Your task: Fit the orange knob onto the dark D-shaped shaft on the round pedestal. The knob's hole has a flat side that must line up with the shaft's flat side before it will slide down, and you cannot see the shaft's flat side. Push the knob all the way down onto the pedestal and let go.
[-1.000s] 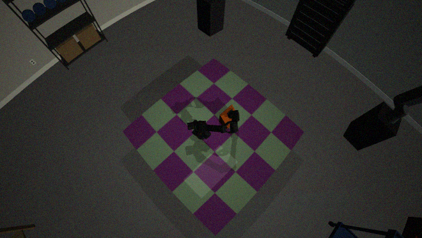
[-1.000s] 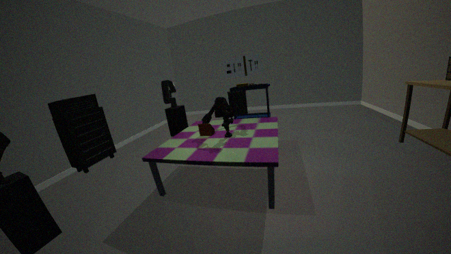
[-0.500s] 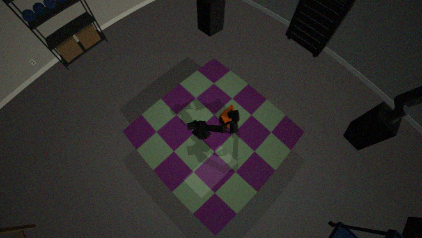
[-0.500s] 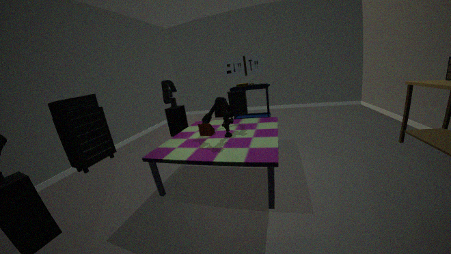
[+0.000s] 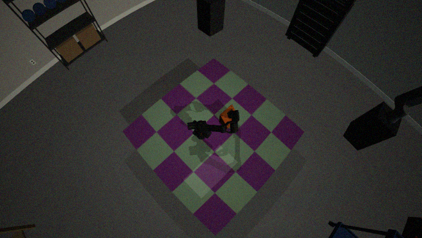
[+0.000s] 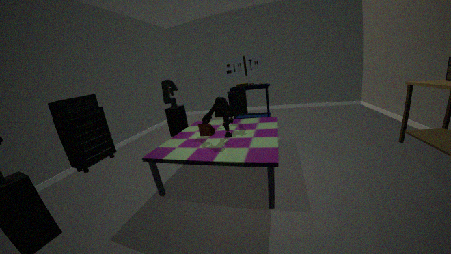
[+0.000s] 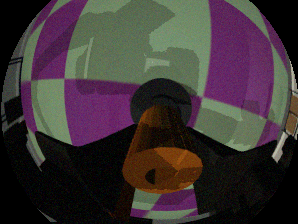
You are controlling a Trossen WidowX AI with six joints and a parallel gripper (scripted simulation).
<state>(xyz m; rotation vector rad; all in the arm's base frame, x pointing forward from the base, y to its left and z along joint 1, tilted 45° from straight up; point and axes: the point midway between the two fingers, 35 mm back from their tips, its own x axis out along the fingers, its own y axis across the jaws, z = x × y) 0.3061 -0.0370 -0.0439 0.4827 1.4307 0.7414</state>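
Now: the orange knob 20 mm above my gripper tip. The rest, counted from my gripper tip: pedestal 40 mm below.
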